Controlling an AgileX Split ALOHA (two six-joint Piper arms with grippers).
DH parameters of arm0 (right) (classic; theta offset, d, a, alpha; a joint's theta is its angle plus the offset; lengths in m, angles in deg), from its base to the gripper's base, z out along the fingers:
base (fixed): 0 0 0 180
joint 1: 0 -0.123 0 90
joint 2: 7.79 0 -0.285 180
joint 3: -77.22 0 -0.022 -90
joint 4: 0 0.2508 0 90
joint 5: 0 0 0.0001 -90
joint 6: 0 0.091 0 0
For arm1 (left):
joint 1: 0 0.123 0 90
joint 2: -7.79 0 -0.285 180
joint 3: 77.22 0 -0.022 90
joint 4: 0 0.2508 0 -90
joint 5: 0 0 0.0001 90
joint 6: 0 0.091 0 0
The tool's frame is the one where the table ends.
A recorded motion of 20 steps. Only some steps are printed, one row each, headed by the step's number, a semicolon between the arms.
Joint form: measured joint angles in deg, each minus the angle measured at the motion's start. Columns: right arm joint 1, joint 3, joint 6, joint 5, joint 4, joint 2; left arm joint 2, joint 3, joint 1, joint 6, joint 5, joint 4.
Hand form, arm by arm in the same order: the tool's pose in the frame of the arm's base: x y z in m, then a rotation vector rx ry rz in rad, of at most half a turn. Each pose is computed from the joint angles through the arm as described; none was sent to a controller.
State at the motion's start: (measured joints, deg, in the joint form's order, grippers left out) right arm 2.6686 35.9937 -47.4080 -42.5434 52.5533 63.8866; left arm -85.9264 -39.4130 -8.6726 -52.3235 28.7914 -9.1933
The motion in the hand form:
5: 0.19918 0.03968 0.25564 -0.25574 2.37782 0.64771; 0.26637 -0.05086 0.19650 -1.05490 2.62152 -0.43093
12: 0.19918 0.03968 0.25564 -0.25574 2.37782 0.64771; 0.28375 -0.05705 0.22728 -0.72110 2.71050 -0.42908
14: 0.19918 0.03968 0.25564 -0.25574 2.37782 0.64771; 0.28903 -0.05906 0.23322 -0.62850 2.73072 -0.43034
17: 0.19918 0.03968 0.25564 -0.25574 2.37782 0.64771; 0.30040 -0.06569 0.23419 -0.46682 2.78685 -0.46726
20: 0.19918 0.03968 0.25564 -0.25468 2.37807 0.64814; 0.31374 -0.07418 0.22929 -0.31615 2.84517 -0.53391
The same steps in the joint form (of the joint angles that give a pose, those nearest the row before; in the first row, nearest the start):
5: 0.00 0.00 0.00 0.00 0.00 0.00; -0.07 -6.15 0.00 8.71 3.45 -2.81
12: 0.00 0.00 0.00 0.00 0.00 0.00; -0.63 -14.45 0.00 22.48 11.17 -4.25
14: 0.00 0.00 0.00 0.00 0.00 0.00; -1.30 -16.62 0.00 26.48 12.89 -4.95
17: 0.00 0.00 0.00 0.00 0.00 0.00; -4.12 -20.09 0.00 35.25 15.73 -8.72
20: 0.00 0.00 0.05 0.00 0.00 0.00; -8.09 -23.63 0.00 44.01 18.79 -13.57

